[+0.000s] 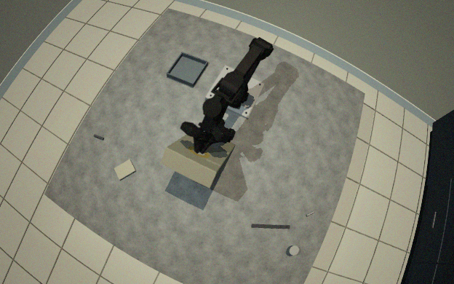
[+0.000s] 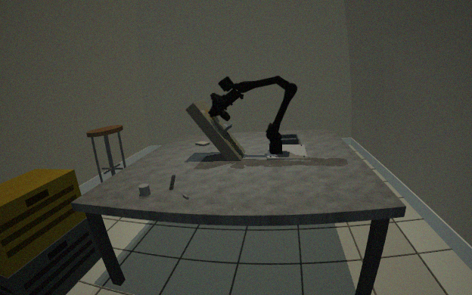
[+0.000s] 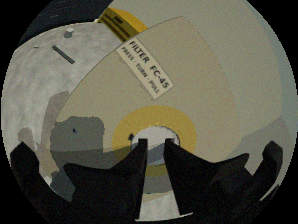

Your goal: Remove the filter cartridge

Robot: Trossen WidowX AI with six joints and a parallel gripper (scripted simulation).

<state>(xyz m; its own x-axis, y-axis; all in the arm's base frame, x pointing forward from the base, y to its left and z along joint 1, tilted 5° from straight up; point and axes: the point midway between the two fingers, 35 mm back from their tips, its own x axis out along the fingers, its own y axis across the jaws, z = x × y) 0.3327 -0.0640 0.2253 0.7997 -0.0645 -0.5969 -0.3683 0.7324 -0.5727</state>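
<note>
My gripper tip is 8 cm above the tan service panel, 4 cm past it and 1 cm to the right of it. Also, from my gripper tip: round filter cartridge: 1 cm below, 1 cm ahead; then flat blue-grey tray: 46 cm behind, 22 cm to the right, 22 cm below; then beige tile: 31 cm to the right, 23 cm below, 11 cm ahead.
</note>
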